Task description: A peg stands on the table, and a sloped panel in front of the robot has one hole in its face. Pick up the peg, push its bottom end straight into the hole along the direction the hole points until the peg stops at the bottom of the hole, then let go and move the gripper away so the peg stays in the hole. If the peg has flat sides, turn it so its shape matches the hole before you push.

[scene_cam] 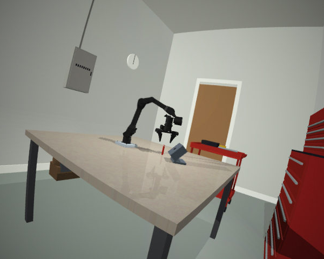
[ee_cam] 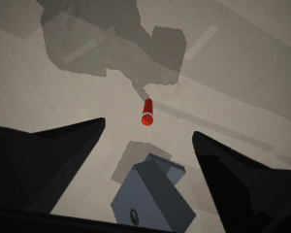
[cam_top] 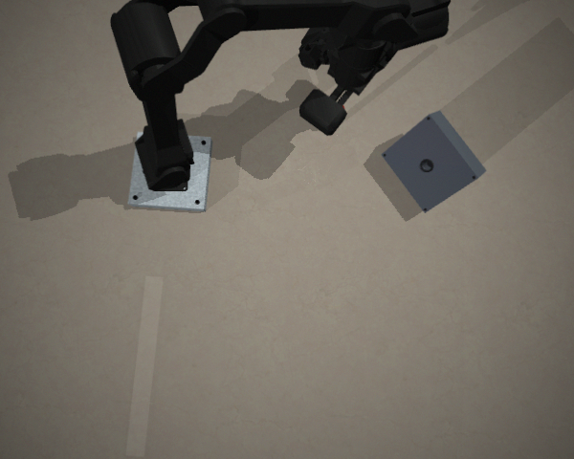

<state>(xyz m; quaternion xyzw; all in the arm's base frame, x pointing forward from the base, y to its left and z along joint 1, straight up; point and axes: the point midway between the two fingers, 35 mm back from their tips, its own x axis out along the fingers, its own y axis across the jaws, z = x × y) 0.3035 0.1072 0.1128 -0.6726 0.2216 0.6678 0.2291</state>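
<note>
My gripper tip is 40 mm above the red peg. Also, from my gripper tip: sloped panel (160 mm ahead, 100 mm to the right, 30 mm below).
</note>
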